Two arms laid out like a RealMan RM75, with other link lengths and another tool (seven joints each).
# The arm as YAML. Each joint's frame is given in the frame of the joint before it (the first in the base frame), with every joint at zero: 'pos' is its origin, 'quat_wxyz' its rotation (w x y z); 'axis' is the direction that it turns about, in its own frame. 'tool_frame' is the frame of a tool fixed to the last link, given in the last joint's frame.
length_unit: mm
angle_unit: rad
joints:
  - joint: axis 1
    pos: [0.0, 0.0, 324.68]
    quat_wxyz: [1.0, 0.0, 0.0, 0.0]
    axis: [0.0, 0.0, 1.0]
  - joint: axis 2
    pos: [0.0, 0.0, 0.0]
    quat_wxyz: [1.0, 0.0, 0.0, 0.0]
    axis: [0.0, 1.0, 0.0]
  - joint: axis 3
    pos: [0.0, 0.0, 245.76]
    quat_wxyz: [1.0, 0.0, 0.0, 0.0]
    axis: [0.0, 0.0, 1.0]
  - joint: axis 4
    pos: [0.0, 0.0, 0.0]
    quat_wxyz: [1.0, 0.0, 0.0, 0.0]
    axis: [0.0, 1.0, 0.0]
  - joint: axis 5
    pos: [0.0, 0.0, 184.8]
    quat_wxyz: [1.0, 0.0, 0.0, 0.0]
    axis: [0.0, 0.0, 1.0]
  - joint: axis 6
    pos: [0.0, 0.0, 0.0]
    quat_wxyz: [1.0, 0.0, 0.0, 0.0]
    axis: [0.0, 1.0, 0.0]
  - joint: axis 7
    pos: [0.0, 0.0, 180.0]
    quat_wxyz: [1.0, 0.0, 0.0, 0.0]
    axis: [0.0, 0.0, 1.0]
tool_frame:
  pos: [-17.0, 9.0, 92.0]
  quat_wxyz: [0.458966, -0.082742, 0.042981, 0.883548]
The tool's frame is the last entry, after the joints.
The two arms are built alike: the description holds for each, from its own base.
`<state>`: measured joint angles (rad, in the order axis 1, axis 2, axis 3, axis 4, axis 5, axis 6, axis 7); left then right.
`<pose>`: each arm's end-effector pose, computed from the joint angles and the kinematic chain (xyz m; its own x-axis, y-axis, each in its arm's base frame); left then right.
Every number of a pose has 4 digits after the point.
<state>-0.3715 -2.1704 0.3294 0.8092 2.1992 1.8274 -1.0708 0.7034 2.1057 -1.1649 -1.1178 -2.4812 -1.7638 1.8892</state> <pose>-0.2291 0.2823 -0.0087 -0.2454 -0.8924 -0.3787 -0.8829 0.3671 -0.2929 0.1934 0.2918 -0.0515 -0.7724 -0.6338 0.0412 -0.6241 0.7455 -0.2339</pose>
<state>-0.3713 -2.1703 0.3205 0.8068 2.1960 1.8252 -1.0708 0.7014 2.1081 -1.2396 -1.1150 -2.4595 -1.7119 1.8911</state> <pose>-0.2295 0.2841 -0.0073 -0.2375 -0.8904 -0.3883 -0.8838 0.3640 -0.2939 0.1915 0.2924 -0.0617 -0.7425 -0.6689 0.0346 -0.6551 0.7145 -0.2455</pose>
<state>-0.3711 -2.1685 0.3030 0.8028 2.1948 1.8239 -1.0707 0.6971 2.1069 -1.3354 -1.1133 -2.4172 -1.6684 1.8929</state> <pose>-0.2308 0.2865 -0.0044 -0.2245 -0.8876 -0.4022 -0.8860 0.3578 -0.2949 0.1874 0.2859 -0.0735 -0.7066 -0.7059 0.0501 -0.6902 0.6718 -0.2688</pose>
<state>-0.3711 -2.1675 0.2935 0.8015 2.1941 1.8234 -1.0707 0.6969 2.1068 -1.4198 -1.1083 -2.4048 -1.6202 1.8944</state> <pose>-0.2316 0.2878 -0.0028 -0.2181 -0.8857 -0.4098 -0.8872 0.3549 -0.2949 0.1893 0.2828 -0.0837 -0.6720 -0.7393 0.0438 -0.7155 0.6327 -0.2962</pose>
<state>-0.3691 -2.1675 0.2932 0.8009 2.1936 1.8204 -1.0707 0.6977 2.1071 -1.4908 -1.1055 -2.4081 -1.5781 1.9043</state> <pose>-0.2327 0.2880 -0.0027 -0.2148 -0.8858 -0.4113 -0.8889 0.3518 -0.2934 0.1937 0.2814 -0.0915 -0.6443 -0.7643 0.0267 -0.7291 0.6033 -0.3231</pose>
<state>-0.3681 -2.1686 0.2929 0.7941 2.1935 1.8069 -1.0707 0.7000 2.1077 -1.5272 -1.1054 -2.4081 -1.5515 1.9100</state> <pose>-0.2346 0.2894 -0.0041 -0.2051 -0.8868 -0.4142 -0.8931 0.3427 -0.2914 0.1941 0.2823 -0.0959 -0.6261 -0.7796 0.0178 -0.7394 0.5863 -0.3310</pose>
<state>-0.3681 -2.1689 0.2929 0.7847 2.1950 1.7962 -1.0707 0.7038 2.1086 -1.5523 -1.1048 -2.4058 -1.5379 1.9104</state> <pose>-0.2359 0.2901 -0.0058 -0.1964 -0.8889 -0.4139 -0.8960 0.3342 -0.2926 0.1936 0.2815 -0.0990 -0.6107 -0.7916 0.0181 -0.7485 0.5697 -0.3394</pose>
